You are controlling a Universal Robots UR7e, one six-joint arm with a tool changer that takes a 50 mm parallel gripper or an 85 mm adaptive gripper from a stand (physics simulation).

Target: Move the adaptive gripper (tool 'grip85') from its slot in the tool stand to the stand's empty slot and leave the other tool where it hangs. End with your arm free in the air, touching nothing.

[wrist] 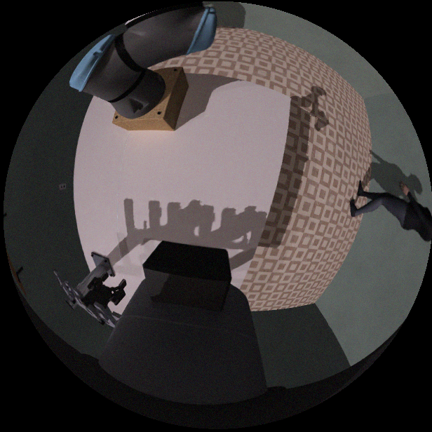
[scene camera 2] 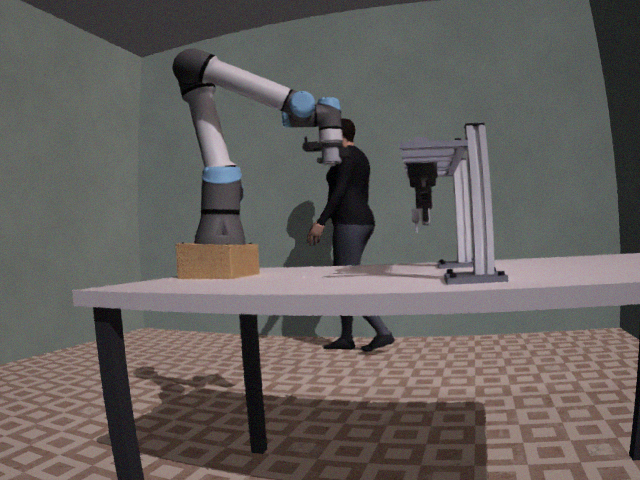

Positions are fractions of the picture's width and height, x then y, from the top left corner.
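An adaptive gripper is there for me to see, both in the wrist view (0.24, 0.68) and in scene camera 2 (0.66, 0.36).
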